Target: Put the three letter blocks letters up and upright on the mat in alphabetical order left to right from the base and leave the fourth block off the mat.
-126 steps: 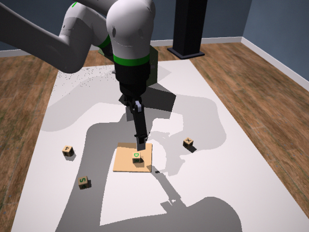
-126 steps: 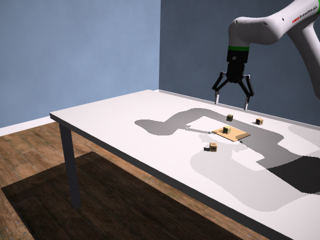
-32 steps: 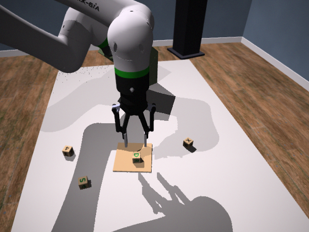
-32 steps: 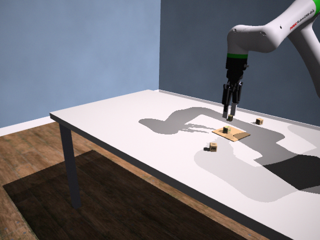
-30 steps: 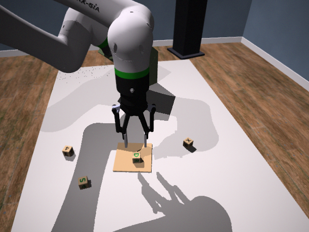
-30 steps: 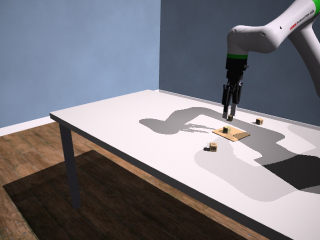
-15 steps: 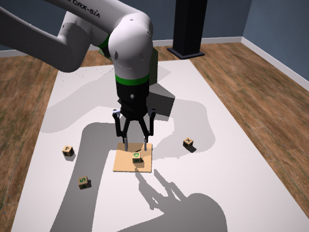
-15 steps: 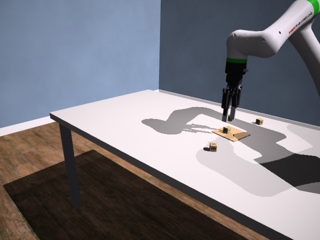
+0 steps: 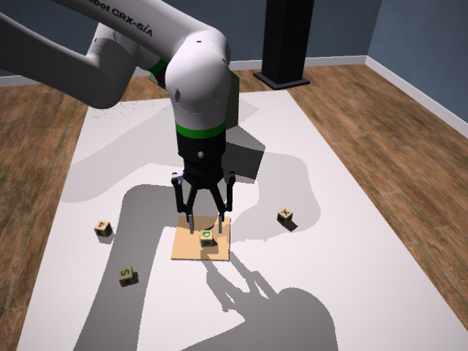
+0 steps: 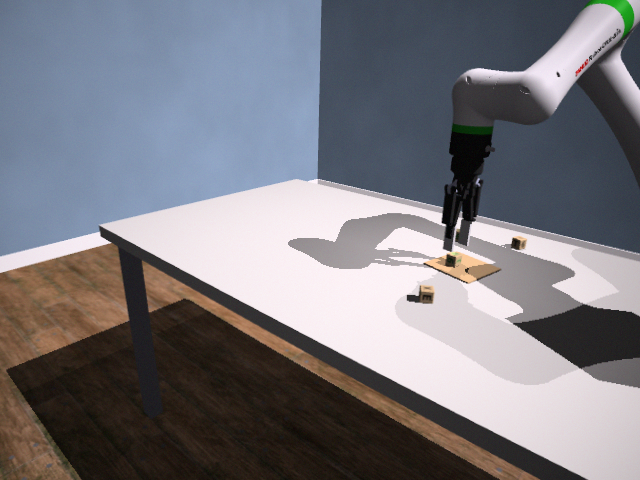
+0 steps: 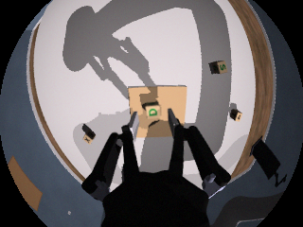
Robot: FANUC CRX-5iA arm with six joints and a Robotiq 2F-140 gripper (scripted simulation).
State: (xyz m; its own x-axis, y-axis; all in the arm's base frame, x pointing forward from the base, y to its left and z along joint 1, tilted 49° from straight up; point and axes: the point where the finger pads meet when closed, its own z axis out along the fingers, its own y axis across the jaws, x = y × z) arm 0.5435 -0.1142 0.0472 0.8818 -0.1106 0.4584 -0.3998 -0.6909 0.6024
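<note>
Now: hand 20 mm past the mat and 80 mm above it.
</note>
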